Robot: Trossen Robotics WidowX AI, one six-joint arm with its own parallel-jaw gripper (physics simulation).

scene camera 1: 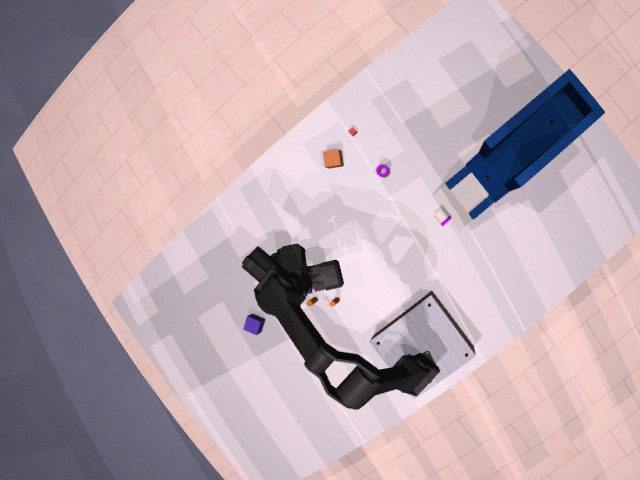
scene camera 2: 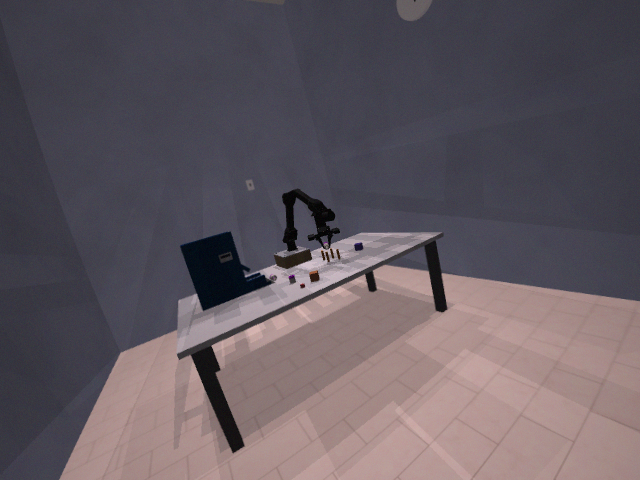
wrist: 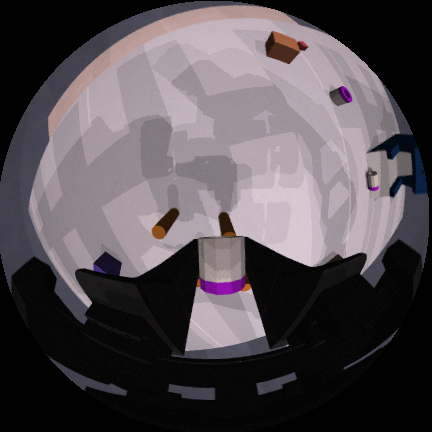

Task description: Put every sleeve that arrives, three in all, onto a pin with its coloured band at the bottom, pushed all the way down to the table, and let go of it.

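My gripper point(scene camera 1: 312, 289) point(scene camera 2: 326, 245) point(wrist: 220, 243) is shut on a pale sleeve, held upright above the pins with its purple band point(wrist: 222, 286) at the upper end. Several dark pins with orange tops stand below, among them one pin point(scene camera 1: 312, 301) point(wrist: 165, 223) and another pin point(scene camera 1: 334, 301) point(wrist: 226, 224); others are partly hidden behind the held sleeve and fingers in the wrist view. A second sleeve point(scene camera 1: 377, 170) point(scene camera 2: 292, 279) point(wrist: 337, 96) stands upright on the table, band up. A third sleeve point(scene camera 1: 440, 214) point(scene camera 2: 272, 277) point(wrist: 372, 178) lies on its side at the chute's mouth.
The blue chute point(scene camera 1: 537, 149) point(scene camera 2: 214, 273) stands at the far end. An orange block point(scene camera 1: 332, 158) point(scene camera 2: 314, 276) point(wrist: 282, 47) and small red cube point(scene camera 1: 352, 131) point(scene camera 2: 302, 285) point(wrist: 302, 45) sit near one edge. A purple block point(scene camera 1: 253, 324) point(scene camera 2: 358, 246) point(wrist: 107, 263) is near the arm.
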